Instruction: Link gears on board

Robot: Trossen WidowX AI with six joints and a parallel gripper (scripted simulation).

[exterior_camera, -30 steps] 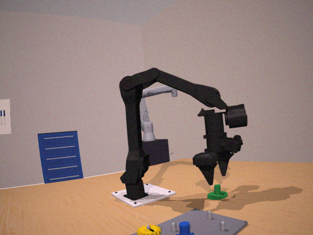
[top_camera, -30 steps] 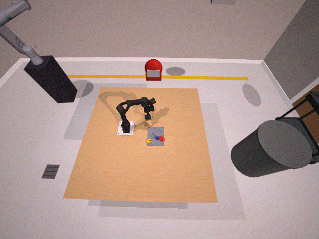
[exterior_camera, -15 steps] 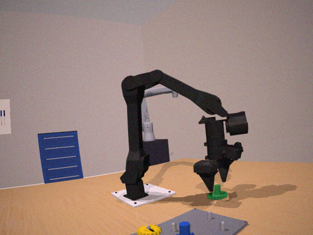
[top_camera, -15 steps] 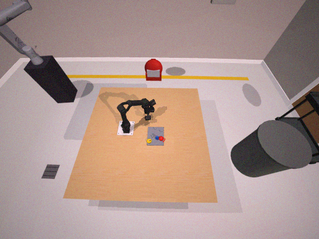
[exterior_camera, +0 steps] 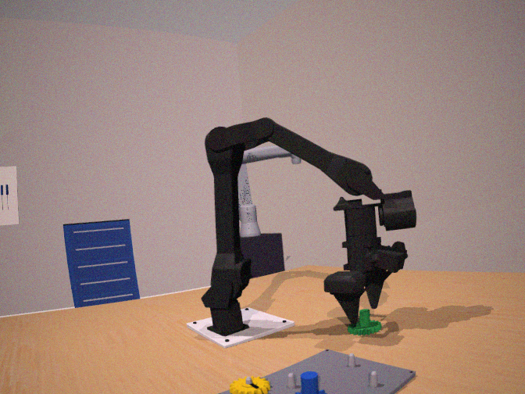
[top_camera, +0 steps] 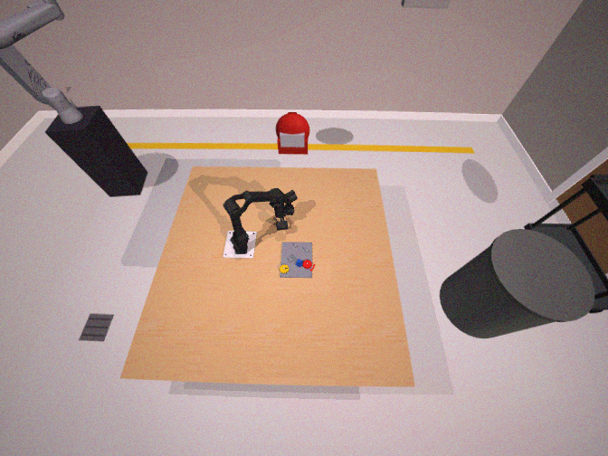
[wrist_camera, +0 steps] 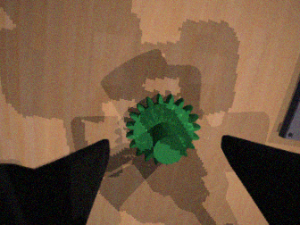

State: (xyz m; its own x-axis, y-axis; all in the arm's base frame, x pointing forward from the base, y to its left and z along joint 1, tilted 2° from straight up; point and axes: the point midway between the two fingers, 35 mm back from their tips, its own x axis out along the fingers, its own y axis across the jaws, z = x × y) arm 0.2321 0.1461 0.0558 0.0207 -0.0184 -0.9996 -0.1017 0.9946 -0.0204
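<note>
My gripper tip is 26 cm to the left of the blue gear and 9 cm short of it. The rest, counted from my gripper tip: green gear: 1 cm below; yellow gear: 29 cm to the right, 1 cm below, 1 cm ahead; red gear: 27 cm to the right, 13 cm ahead, 1 cm below.
</note>
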